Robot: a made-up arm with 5 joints. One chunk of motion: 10 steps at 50 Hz.
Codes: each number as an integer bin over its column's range. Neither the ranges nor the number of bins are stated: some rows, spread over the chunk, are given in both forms.
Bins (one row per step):
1: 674 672 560 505 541 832
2: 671 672 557 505 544 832
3: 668 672 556 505 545 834
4: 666 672 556 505 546 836
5: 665 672 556 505 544 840
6: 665 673 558 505 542 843
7: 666 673 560 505 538 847
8: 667 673 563 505 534 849
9: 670 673 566 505 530 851
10: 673 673 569 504 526 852
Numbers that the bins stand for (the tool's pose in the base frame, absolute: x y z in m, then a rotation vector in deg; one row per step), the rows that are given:
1: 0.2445 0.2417 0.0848 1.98 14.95 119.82
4: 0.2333 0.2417 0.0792 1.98 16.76 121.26
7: 0.2333 0.2431 0.0848 1.98 13.87 125.23
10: 0.2431 0.2431 0.0974 1.62 9.55 127.03
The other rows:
2: 0.2403 0.2417 0.0806 1.98 16.04 119.82
3: 0.2361 0.2417 0.0792 1.98 16.40 120.54
5: 0.2319 0.2417 0.0792 1.98 16.04 122.70
6: 0.2319 0.2431 0.0820 1.98 15.32 123.78
8: 0.2347 0.2431 0.0890 1.98 12.43 125.95
9: 0.2389 0.2431 0.0932 1.98 10.99 126.67

